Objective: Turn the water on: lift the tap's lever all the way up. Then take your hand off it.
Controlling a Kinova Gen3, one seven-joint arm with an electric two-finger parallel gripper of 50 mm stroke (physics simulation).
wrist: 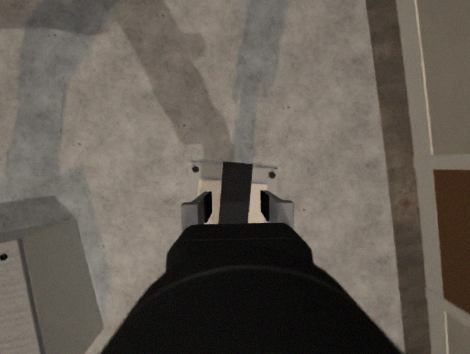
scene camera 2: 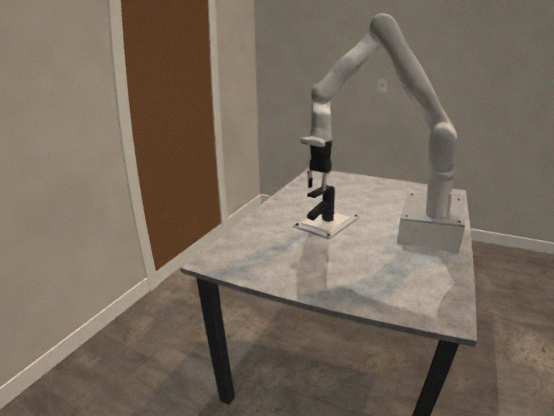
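The black tap stands upright on a pale base plate. Its column carries a flat lever at the top, which sticks out about level towards the left in the scene view. The spout slopes down below it on the same side. In the wrist view the tap's dark bar runs up between the fingers, with a gap on each side. My gripper is open, points down and has its fingertips close above or at the lever's height. The gripper body hides the column in the wrist view.
The grey table holds the tap's base plate near its middle. The arm's box-shaped mount stands to the right in the scene view. A wall with a brown door lies beyond the table's left edge.
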